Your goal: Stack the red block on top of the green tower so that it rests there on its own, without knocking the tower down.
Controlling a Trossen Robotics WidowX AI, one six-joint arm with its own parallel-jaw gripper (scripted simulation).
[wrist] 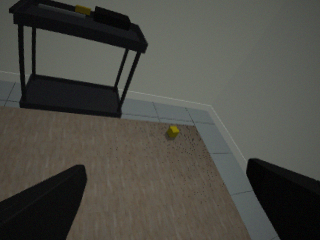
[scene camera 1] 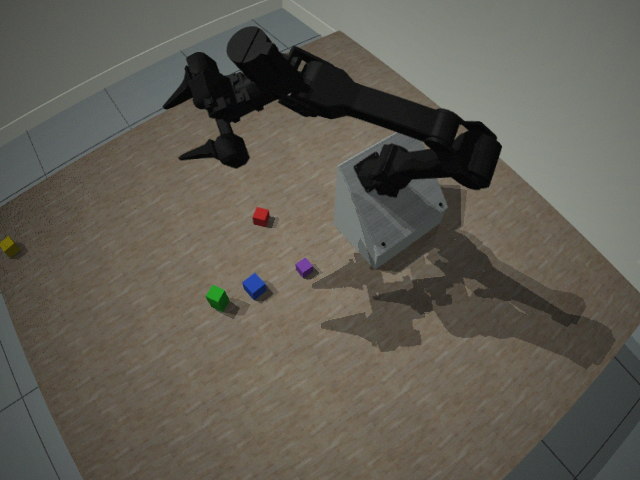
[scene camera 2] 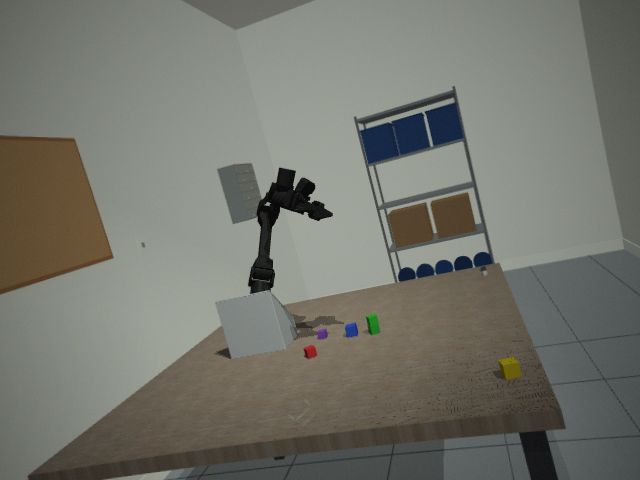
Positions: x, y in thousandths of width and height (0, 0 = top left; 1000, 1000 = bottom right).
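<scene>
Holding nothing and open: my gripper (scene camera 1: 268, 278), visible also at (scene camera 2: 509, 441) and (wrist: 523, 710).
</scene>
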